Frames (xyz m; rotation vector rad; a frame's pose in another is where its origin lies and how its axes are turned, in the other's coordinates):
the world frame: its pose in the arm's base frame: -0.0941 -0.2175 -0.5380 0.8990 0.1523 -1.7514
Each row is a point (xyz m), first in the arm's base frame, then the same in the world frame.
Working: the arm's base frame: its pose in the world frame: -0.5174 0.1717 0.2202 -0.8990 -0.1523 1.7514

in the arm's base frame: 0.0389 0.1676 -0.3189
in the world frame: -0.4479 0.0377 -0.1093
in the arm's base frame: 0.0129 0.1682 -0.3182
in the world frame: -0.4461 0.0153 -0.0963
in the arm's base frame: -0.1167 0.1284 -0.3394
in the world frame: -0.3887 -0.0883 -0.0271
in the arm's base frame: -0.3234 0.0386 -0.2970
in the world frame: -0.3251 -0.2188 0.1505
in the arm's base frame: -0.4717 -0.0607 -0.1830
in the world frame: -0.3058 -0.2720 0.3546
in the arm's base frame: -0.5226 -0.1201 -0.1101
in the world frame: -0.3011 -0.2696 0.4614
